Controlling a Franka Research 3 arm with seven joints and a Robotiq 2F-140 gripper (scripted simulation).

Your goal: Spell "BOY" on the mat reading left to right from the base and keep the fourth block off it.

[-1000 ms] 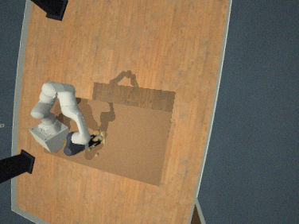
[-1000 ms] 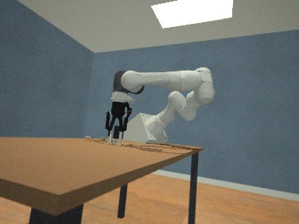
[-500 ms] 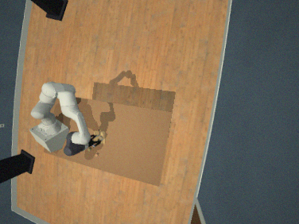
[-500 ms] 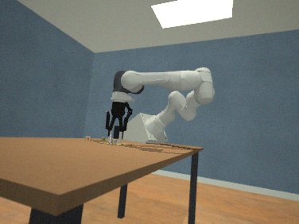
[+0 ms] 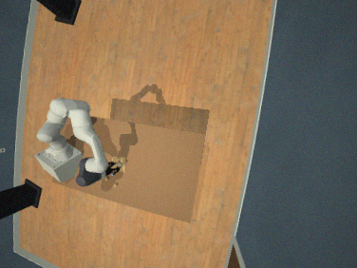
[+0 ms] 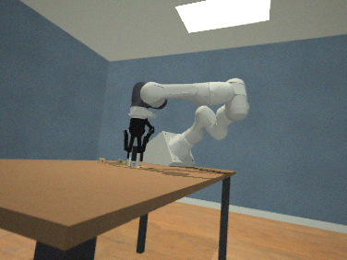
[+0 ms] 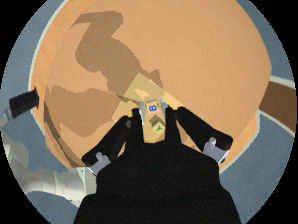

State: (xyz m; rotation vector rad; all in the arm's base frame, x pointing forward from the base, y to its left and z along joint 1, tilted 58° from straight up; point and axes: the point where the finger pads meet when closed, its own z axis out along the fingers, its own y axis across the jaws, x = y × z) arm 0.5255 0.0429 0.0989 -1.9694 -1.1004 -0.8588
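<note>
The mat is 20 mm behind my hand, 10 mm to the right of it and 40 mm below it.
</note>
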